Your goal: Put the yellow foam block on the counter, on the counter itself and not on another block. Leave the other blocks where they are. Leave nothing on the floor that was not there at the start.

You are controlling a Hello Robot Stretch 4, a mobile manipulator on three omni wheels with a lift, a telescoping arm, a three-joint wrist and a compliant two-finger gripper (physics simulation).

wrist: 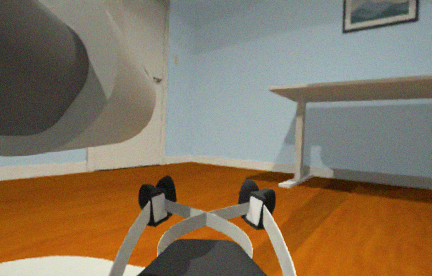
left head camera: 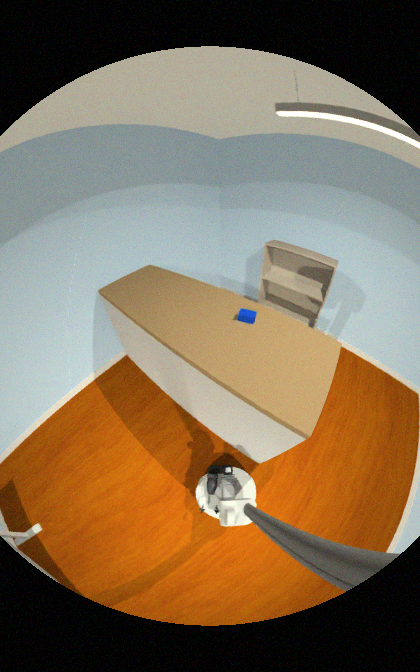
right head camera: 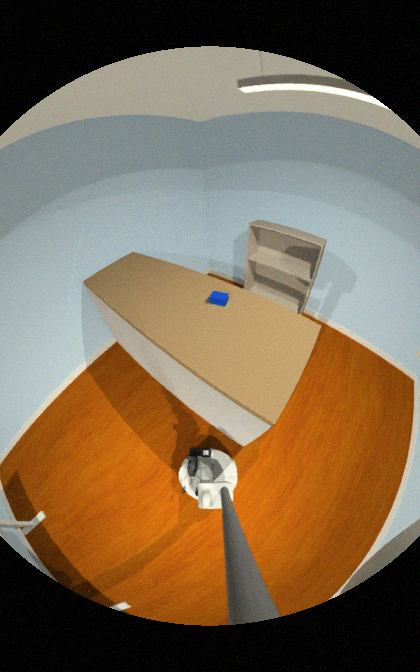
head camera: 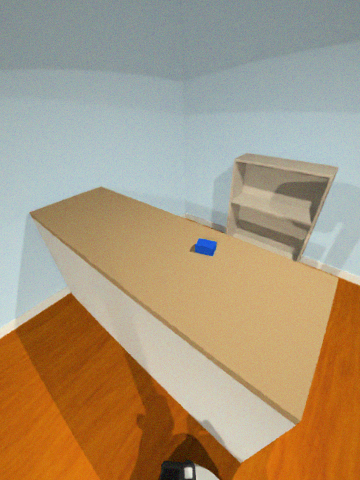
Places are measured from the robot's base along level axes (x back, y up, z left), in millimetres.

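Pixels of known places: gripper, fingertip midpoint: (wrist: 207,193).
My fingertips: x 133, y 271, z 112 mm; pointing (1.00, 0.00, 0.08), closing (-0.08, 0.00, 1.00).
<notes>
Behind a point stands the place of what it marks.
A blue block (head camera: 205,247) {x -858, y 924, z -110 mm} (left head camera: 247,316) (right head camera: 218,298) lies on the wooden top of the long counter (head camera: 240,310) {x -535, y 883, z -205 mm} (left head camera: 260,370) (right head camera: 235,355), near its far long edge. The yellow foam block does not show in any view. My gripper (wrist: 207,193) {x 133, y 271, z 112 mm} is open in the wrist view, its two dark fingertips apart with floor showing behind them and no thing between them. It is held in over the robot's base, away from the counter top. In the head views it is small and partly hidden by the wrist.
A beige shelf unit (head camera: 232,200) {x -2014, y 617, z -529 mm} (left head camera: 262,280) (right head camera: 248,260) stands behind the counter by the wall. The counter's near end is close to my base (left head camera: 247,482) (right head camera: 227,465). In the wrist view a table (wrist: 350,91) {x 1616, y 668, z 1203 mm} stands by the wall at the right, and a door (wrist: 127,159) {x 2498, y 58, z -492 mm} at the left.
</notes>
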